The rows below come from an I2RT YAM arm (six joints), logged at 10 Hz.
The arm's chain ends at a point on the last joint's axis. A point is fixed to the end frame.
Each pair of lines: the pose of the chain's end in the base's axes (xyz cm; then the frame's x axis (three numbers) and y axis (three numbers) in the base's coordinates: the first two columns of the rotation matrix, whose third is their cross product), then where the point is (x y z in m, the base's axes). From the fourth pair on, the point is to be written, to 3 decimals.
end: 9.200, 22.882, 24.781, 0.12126, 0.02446, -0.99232, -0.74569, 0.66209, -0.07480
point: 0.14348 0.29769 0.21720
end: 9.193, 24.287, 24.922, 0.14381, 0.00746, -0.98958, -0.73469, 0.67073, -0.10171
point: 0.14502 0.31057 0.21874
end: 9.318, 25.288, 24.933, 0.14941, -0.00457, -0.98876, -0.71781, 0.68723, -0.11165
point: 0.14805 0.31902 0.21858
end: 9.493, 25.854, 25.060, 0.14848, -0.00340, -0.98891, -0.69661, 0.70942, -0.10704
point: 0.152 0.323 0.220
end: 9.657, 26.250, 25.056, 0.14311, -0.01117, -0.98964, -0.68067, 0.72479, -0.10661
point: 0.155 0.326 0.220
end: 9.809, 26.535, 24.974, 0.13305, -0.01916, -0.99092, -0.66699, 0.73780, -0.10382
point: 0.157 0.327 0.218
